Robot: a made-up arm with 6 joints.
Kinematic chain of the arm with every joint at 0, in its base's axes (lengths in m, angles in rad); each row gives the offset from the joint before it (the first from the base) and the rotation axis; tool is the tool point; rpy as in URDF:
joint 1: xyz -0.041 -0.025 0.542 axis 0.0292 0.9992 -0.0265
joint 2: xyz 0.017 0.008 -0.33 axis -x
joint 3: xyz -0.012 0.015 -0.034 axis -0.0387 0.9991 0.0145
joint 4: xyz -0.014 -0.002 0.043 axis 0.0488 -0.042 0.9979
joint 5: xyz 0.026 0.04 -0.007 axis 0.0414 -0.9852 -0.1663
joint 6: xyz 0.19 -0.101 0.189 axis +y
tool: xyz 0.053 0.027 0.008 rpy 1.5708 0 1.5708
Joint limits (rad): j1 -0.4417..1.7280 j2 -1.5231..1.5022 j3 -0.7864..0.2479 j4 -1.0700..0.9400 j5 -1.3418..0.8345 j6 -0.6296..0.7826
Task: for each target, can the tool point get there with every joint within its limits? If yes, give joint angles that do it. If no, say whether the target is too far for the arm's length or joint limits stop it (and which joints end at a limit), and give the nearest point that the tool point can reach.
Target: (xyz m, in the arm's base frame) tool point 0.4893 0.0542 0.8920
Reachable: no: joint limits stop it (at a limit: joint 1, joint 2, joint 3, joint 6) | nearest point 0.2788 0.0182 0.5550 | short by 0.399 m
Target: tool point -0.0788 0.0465 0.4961
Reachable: yes | joints -0.2708 0.3735 -0.4471 0.0245 0.6227 0.1869
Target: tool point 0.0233 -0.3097 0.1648
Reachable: yes | joints -0.1836 -1.2283 -0.6851 -0.5378 0.1377 0.4828
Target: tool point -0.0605 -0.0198 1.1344
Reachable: no: joint limits stop it (at a limit: joint 1, joint 3, joint 4, joint 5, joint 6) | nearest point -0.1413 -0.0147 0.8373 | short by 0.308 m
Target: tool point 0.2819 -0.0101 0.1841
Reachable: yes | joints -0.0403 1.1579 -0.3405 0.0375 -1.0261 0.4527
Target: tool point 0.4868 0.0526 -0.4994
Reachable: no: too far | nearest point 0.2677 0.0110 -0.0674 | short by 0.486 m
